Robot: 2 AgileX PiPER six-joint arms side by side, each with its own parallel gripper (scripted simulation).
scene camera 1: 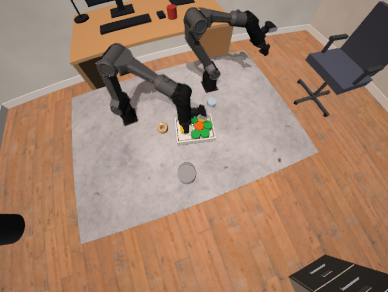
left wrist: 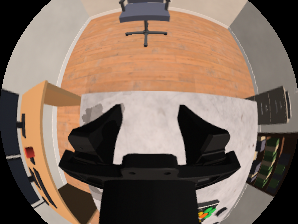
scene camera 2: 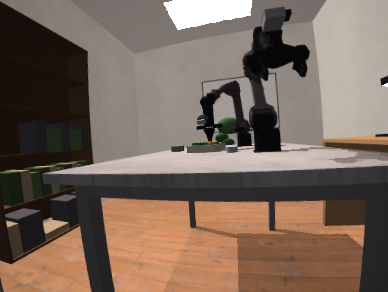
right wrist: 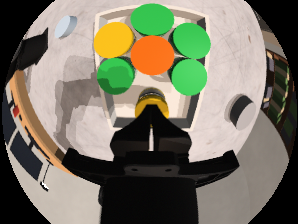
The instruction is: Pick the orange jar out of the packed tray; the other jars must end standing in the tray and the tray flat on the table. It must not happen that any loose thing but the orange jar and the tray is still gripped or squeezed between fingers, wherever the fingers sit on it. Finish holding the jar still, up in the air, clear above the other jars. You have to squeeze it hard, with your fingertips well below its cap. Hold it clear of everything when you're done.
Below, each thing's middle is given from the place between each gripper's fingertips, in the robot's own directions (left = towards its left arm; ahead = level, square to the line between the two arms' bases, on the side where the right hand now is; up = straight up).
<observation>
My right hand is 60 mm to the right of the orange jar [right wrist: 152, 55], 30 mm above it and 20 mm short of it. The rest, counted from my right hand: cream tray [right wrist: 119, 109] 40 mm to the left, 40 mm below, 10 mm ahead.
My left hand [scene camera 2: 285, 74] is 49 cm to the left of the orange jar, 21 cm short of it and 16 cm above it. The rest, counted from my left hand: cream tray (51 cm to the right, 20 cm ahead, 18 cm below).
</observation>
